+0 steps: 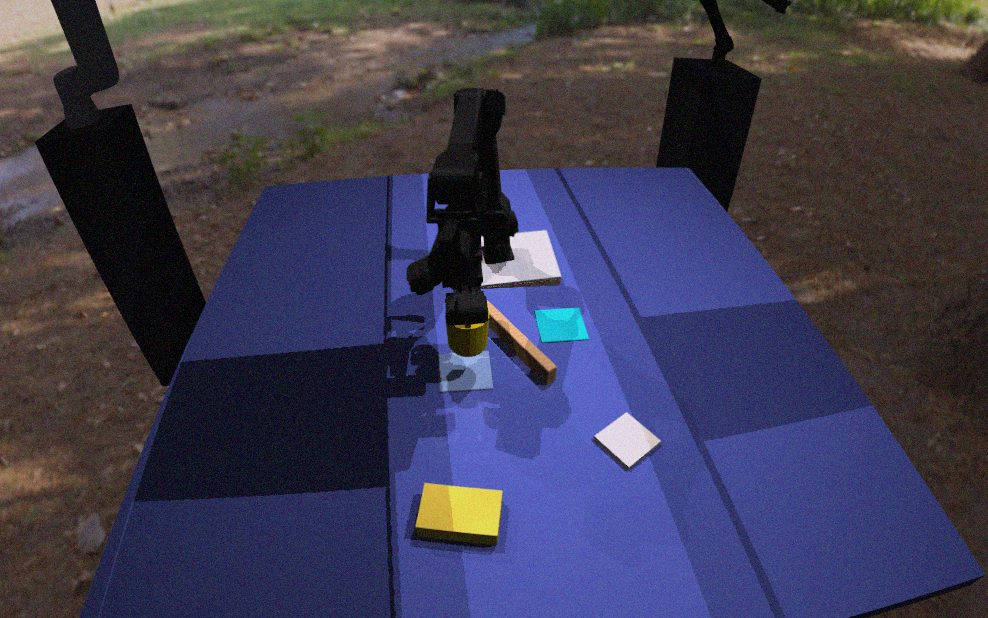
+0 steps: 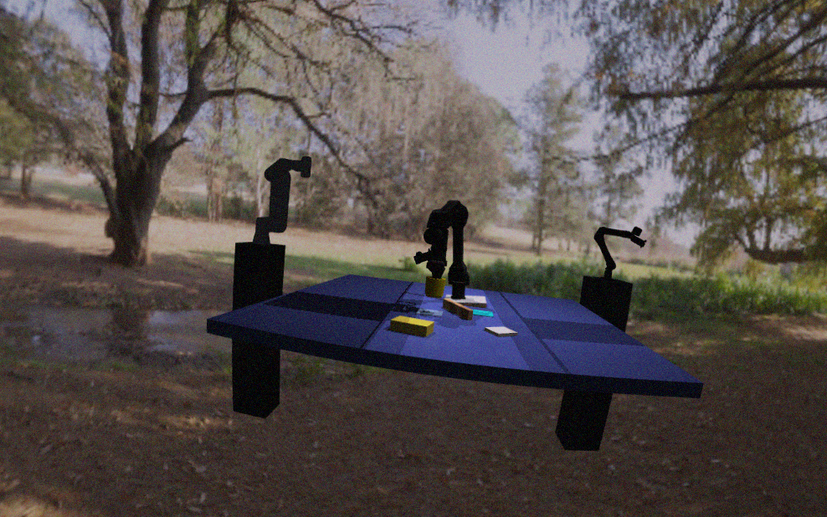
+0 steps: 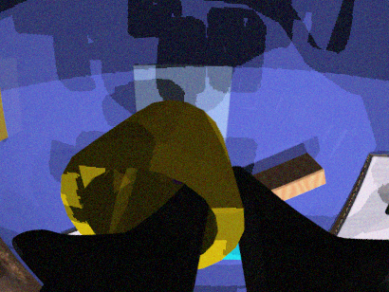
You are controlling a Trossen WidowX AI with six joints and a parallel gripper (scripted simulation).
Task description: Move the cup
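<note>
Right now my gripper tip is 19 cm to the right of the cyan pad, 10 cm above it and 6 cm past it. The rest, counted from my gripper tip: pale grey-blue pad (10 cm below, 3 cm ahead, 1 cm to the right); wooden bar (9 cm to the left, 8 cm below, 1 cm behind); yellow cup (2 cm ahead).
</note>
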